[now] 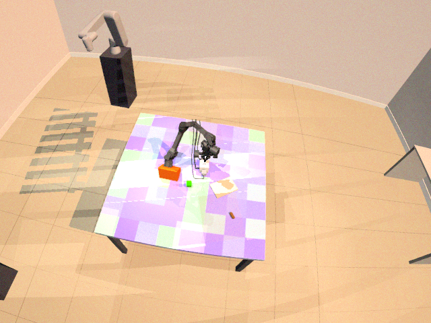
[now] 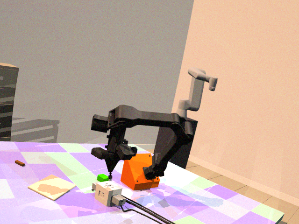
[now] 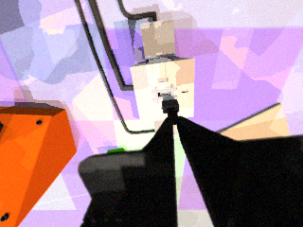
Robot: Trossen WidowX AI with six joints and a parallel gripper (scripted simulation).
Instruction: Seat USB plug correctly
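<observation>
The dark USB plug is 1 cm to the left of my gripper tip and 2 cm below it. From my gripper tip the other things lie so: small green block: 9 cm behind, 18 cm to the right, 12 cm below; flat tan board: 20 cm ahead, 13 cm to the right, 13 cm below; socket: 1 cm to the left, 7 cm below.
</observation>
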